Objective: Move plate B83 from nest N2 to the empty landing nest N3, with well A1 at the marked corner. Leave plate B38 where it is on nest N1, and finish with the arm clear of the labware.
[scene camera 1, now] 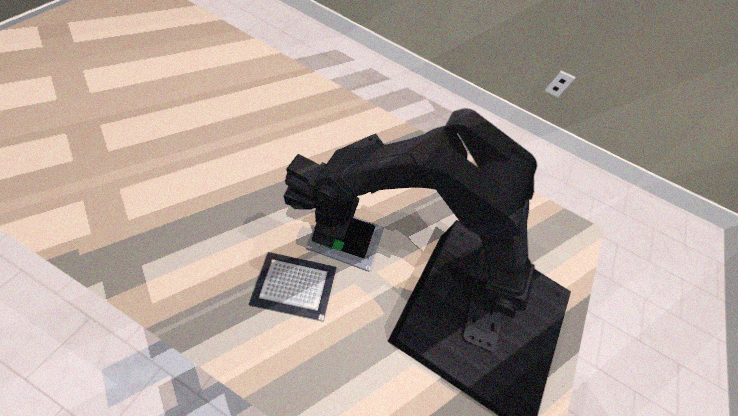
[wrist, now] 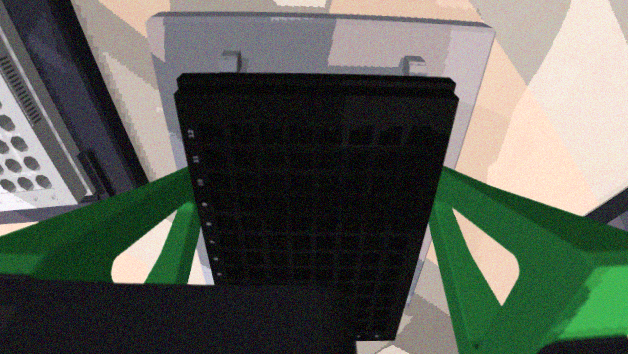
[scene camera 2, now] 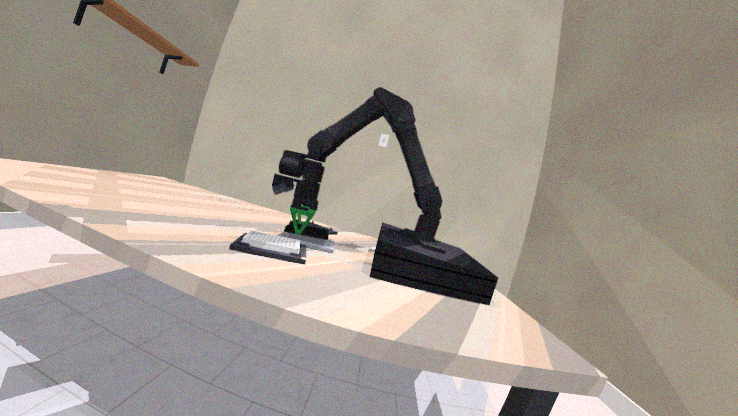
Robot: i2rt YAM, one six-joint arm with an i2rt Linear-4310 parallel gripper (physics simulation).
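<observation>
My gripper (scene camera 1: 338, 243) (scene camera 2: 301, 221) (wrist: 314, 177) has green fingers and is shut on the long sides of the black well plate (scene camera 1: 359, 237) (scene camera 2: 315, 230) (wrist: 316, 175). The plate is held level, very low over a light grey nest (scene camera 1: 362, 262) (scene camera 2: 324, 246) (wrist: 281, 43). I cannot tell if it touches the nest. Two of the nest's locating pins show just past the plate's far edge in the wrist view. A white well plate (scene camera 1: 292, 284) (scene camera 2: 270, 241) (wrist: 17, 154) lies in a dark nest (scene camera 1: 257, 295) (scene camera 2: 246, 248) (wrist: 87, 109) close beside it.
The arm's black base block (scene camera 1: 454, 341) (scene camera 2: 433, 263) stands to the right of the nests. A dark edge (wrist: 612, 203) shows at the right of the wrist view. The table's curved front edge (scene camera 2: 319, 331) runs near the labware.
</observation>
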